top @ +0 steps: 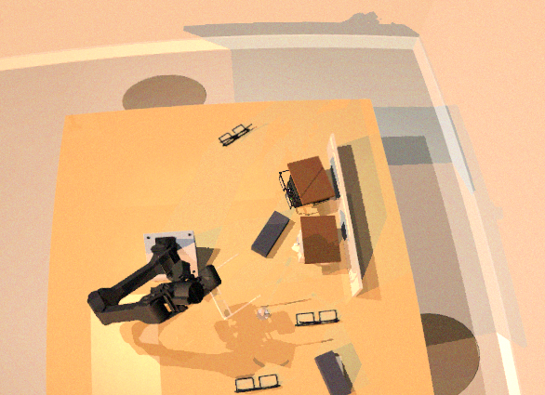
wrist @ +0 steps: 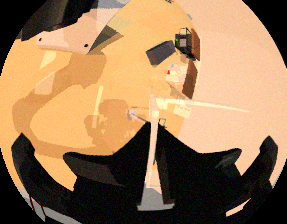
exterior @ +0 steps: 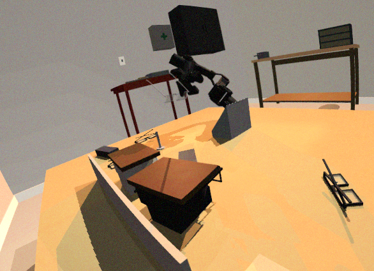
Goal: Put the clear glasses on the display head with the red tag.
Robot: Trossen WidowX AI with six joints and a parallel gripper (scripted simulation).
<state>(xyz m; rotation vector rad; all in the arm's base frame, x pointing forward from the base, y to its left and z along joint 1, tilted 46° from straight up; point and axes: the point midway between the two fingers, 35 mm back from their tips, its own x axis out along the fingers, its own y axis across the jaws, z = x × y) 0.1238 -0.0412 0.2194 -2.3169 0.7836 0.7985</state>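
Now: gripper tip 34 cm short of the pale head, 17 cm to the right of it and 15 cm above it. Also, from my gripper tip: dark head 38 cm to the left, 34 cm ahead, 15 cm below; then white back panel 47 cm ahead, 28 cm to the left, 16 cm below.
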